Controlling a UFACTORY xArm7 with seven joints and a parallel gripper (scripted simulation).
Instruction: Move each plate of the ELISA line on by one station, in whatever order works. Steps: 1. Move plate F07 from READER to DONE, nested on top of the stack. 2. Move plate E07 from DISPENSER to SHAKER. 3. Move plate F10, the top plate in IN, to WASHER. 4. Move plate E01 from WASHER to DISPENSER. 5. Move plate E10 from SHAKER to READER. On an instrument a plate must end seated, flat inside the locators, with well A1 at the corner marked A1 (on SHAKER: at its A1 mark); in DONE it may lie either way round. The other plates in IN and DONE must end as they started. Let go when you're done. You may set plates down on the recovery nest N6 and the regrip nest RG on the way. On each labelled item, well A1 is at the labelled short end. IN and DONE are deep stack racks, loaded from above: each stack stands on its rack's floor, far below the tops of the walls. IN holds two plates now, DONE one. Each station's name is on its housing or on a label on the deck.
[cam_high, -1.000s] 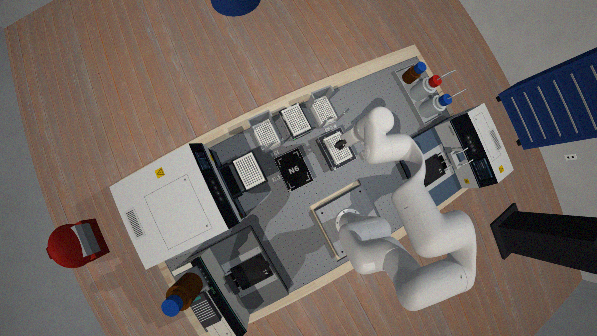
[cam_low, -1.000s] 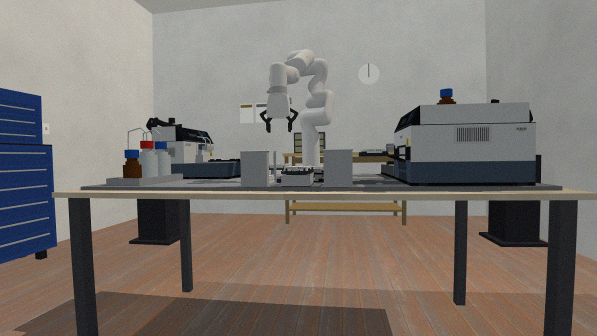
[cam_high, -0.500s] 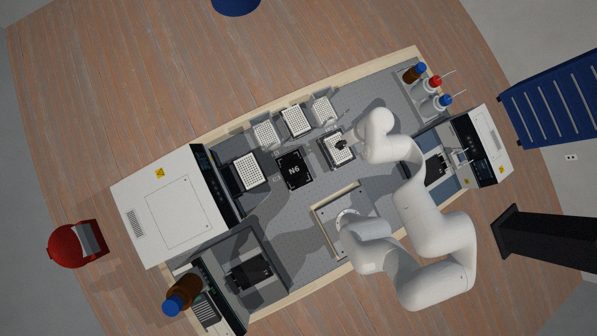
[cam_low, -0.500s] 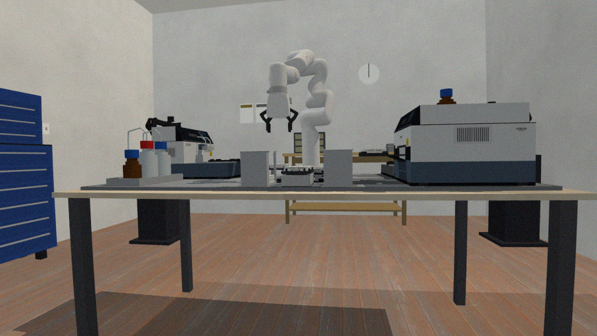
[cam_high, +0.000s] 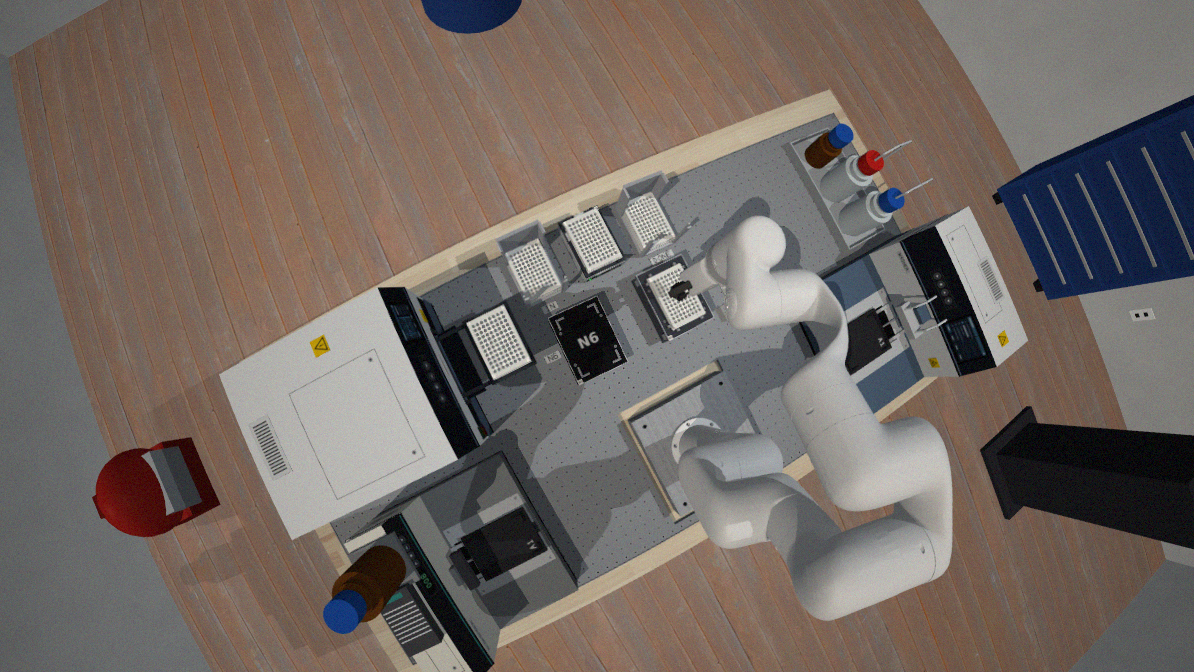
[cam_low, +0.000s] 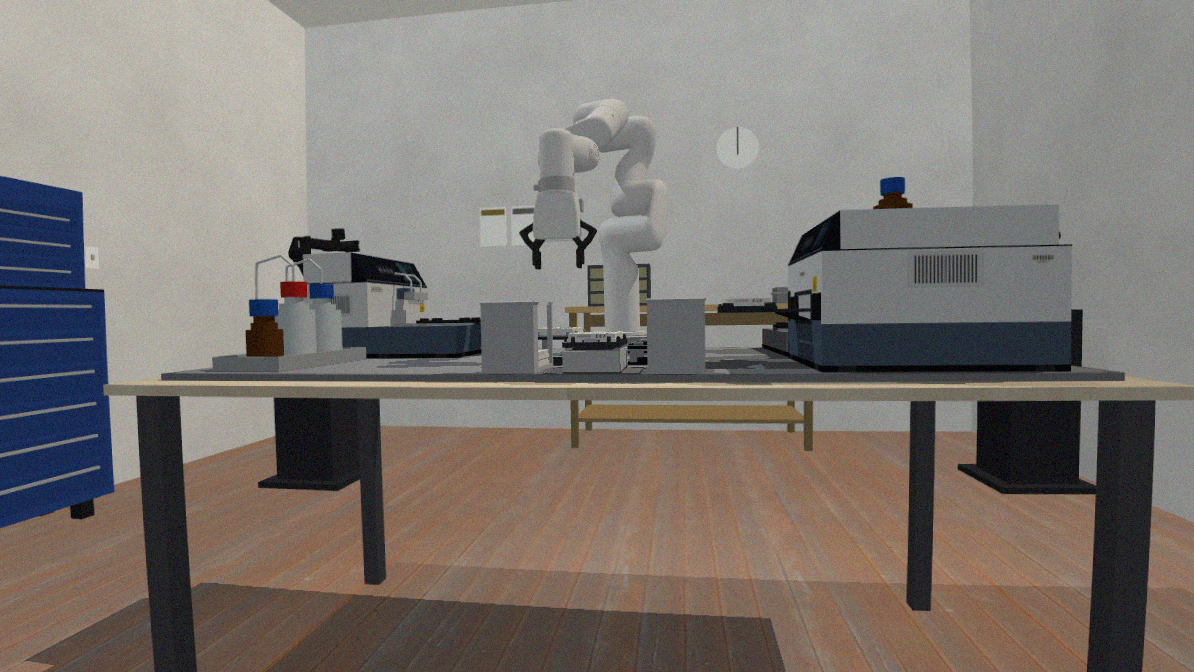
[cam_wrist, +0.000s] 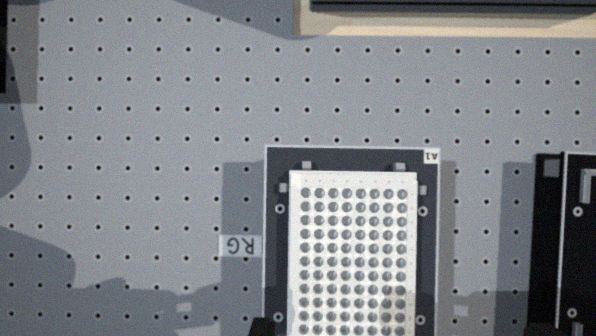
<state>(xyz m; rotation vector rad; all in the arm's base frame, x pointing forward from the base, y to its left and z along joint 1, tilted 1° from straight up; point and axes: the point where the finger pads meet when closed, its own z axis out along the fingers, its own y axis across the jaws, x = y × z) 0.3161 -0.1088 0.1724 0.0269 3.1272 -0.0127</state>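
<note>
The regrip nest RG lies 16 cm below my hand. From my hand the other things lie so: washer nest: 31 cm behind, 37 cm to the right, 12 cm below; then black recovery nest N6: 1 cm ahead, 22 cm to the left, 18 cm below; then A1 mark: 7 cm behind, 6 cm to the left, 15 cm below.
</note>
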